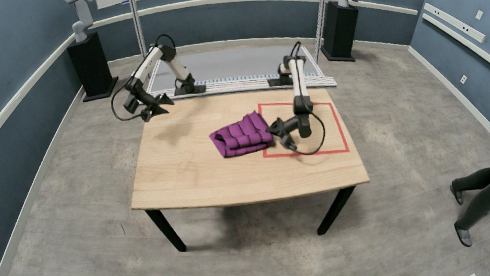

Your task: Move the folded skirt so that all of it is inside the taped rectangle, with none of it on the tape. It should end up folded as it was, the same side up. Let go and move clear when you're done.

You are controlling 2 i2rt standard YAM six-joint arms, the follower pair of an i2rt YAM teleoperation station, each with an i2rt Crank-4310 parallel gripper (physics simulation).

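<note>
The folded purple skirt [242,135] lies mostly left of the red taped rectangle [305,154]. Its right edge covers part of the left tape line and reaches a little inside. A loose-looking fold opens at its left end. My left gripper [270,132] is at the skirt's right edge, its fingers close together and apparently shut on that edge; the far finger and exact grip are partly hidden. A dark shadow shows under the skirt's right edge. My right gripper [170,107] is open and empty, raised over the back left part of the table, apart from the skirt.
The wooden table [200,182] has the arms' metal mounting rail [225,88] along its back edge. The left arm and its looping cable hang over the taped rectangle. Black pedestals [91,65] [341,32] stand behind on both sides. A person's legs [472,200] show at the far right.
</note>
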